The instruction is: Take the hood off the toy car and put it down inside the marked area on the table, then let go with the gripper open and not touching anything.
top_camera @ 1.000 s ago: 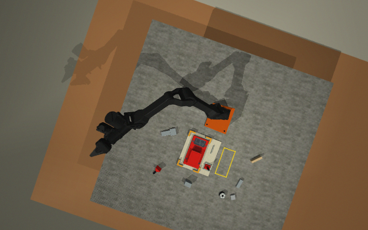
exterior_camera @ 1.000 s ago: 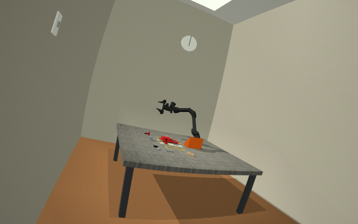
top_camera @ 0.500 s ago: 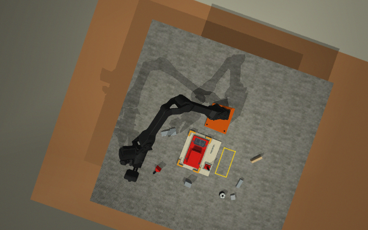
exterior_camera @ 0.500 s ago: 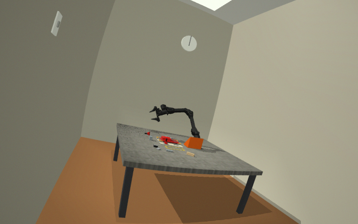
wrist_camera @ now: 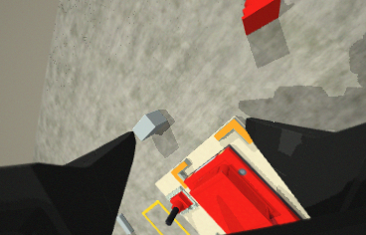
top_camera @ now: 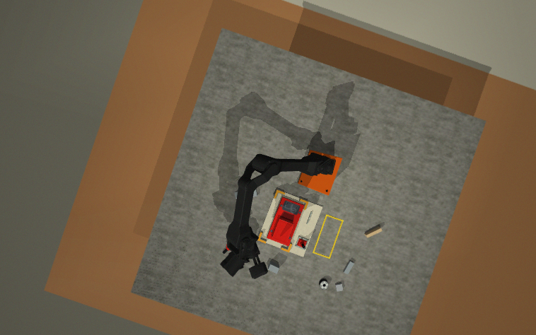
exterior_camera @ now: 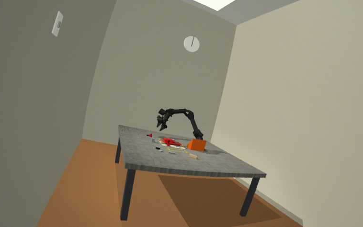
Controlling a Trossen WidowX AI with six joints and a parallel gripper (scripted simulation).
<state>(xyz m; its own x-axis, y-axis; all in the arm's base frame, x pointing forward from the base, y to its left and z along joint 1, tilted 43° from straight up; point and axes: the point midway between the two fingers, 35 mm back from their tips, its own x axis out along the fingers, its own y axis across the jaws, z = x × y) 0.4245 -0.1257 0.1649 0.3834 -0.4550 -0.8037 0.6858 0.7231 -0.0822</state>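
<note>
My gripper tip is 110 mm past the red hood, 100 mm to the right of it and 80 mm above it. From my gripper tip the other things lie so: wheel (350 mm to the left, 110 mm below, 90 mm ahead); then wooden block (500 mm to the left, 210 mm behind, 110 mm below).
</note>
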